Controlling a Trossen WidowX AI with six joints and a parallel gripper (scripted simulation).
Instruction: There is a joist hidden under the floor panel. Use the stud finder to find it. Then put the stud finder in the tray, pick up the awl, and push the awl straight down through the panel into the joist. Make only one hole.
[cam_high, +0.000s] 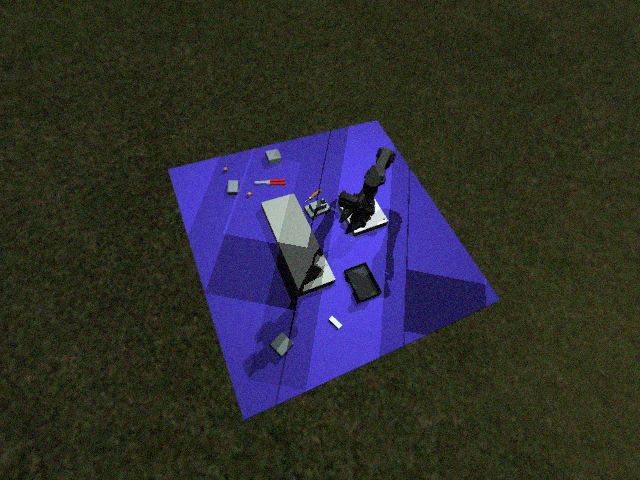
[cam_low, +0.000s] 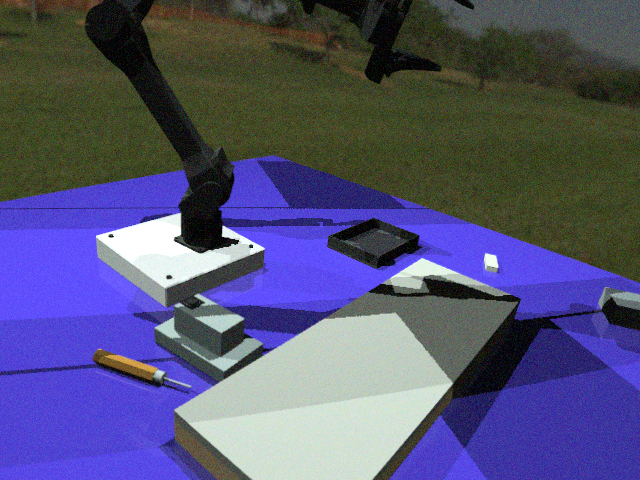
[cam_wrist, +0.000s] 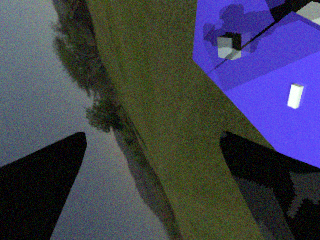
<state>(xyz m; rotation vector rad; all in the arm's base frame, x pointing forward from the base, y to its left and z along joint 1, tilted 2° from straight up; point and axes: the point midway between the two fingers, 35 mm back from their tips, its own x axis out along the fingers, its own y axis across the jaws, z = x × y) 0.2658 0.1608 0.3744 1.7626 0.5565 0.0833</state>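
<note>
Now: the stud finder 14 cm behind my gripper tip, 33 cm to the right of it and 36 cm below it. The rest, counted from my gripper tip: small white block: 10 cm ahead, 23 cm to the left, 39 cm below; tray: 11 cm behind, 13 cm to the left, 39 cm below; awl: 14 cm behind, 41 cm to the right, 39 cm below.
</note>
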